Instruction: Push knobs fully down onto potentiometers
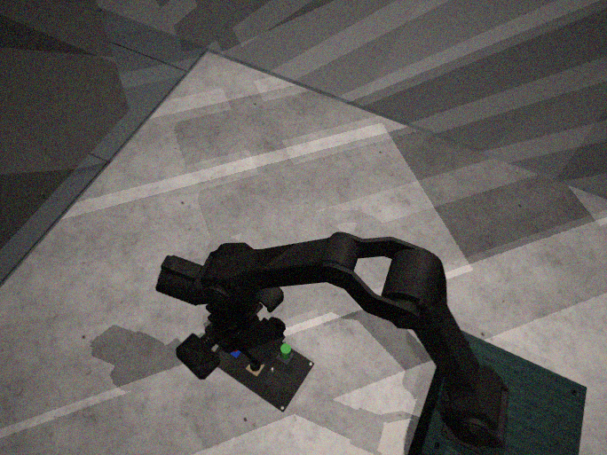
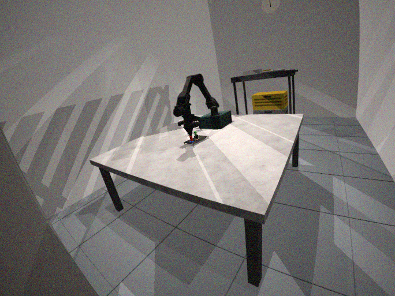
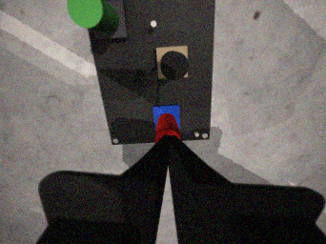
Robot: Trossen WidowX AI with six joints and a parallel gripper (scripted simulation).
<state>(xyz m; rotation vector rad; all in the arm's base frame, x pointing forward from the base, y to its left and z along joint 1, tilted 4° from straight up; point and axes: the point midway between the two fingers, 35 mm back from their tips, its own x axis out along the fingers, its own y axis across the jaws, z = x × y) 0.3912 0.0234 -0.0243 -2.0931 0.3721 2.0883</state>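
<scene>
The red knob lies 1 cm below my gripper tip. The rest, counted from my gripper tip: green knob (9 cm behind, 3 cm to the right, 1 cm below).
</scene>
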